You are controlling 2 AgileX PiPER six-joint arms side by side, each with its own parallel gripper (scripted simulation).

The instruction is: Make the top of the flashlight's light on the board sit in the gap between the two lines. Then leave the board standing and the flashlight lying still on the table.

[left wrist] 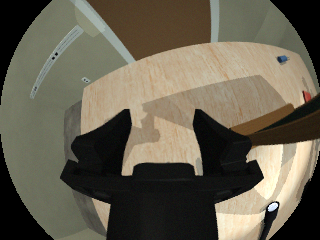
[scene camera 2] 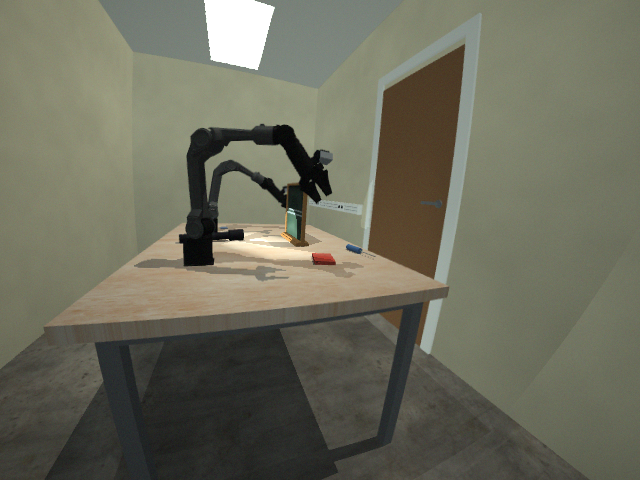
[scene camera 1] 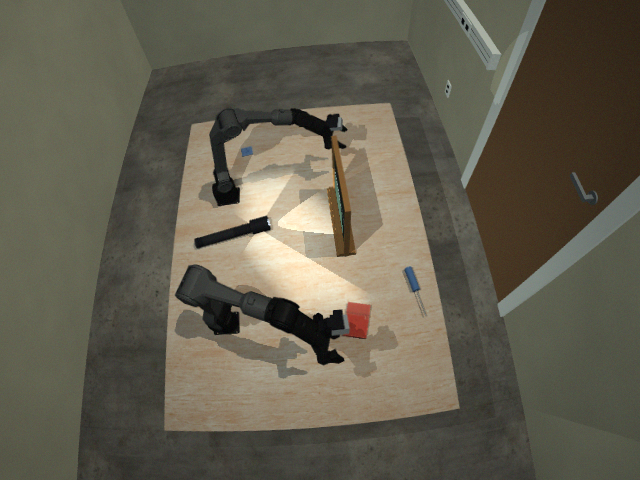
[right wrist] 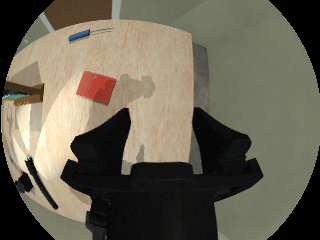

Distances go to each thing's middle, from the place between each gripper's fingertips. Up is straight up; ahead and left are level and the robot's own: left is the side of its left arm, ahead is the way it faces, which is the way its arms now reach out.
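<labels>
Red block (scene camera 1: 358, 314): from my left hand, 67 cm to the right, 16 cm below, 4 cm behind. Framed board (scene camera 1: 339, 204): 27 cm to the right of my left hand, 5 cm behind, 1 cm below. Black flashlight (scene camera 1: 261, 224): my left gripper 45 cm past it, 14 cm above it, 29 cm to the left of it.
Red block: from my right hand (scene camera 2: 323, 198), 80 mm ahead, 140 mm to the left, 250 mm below. Black flashlight: 230 mm below my right hand, 330 mm behind, 520 mm to the left. Framed board: 70 mm ahead of my right hand, 90 mm below, 540 mm to the left.
</labels>
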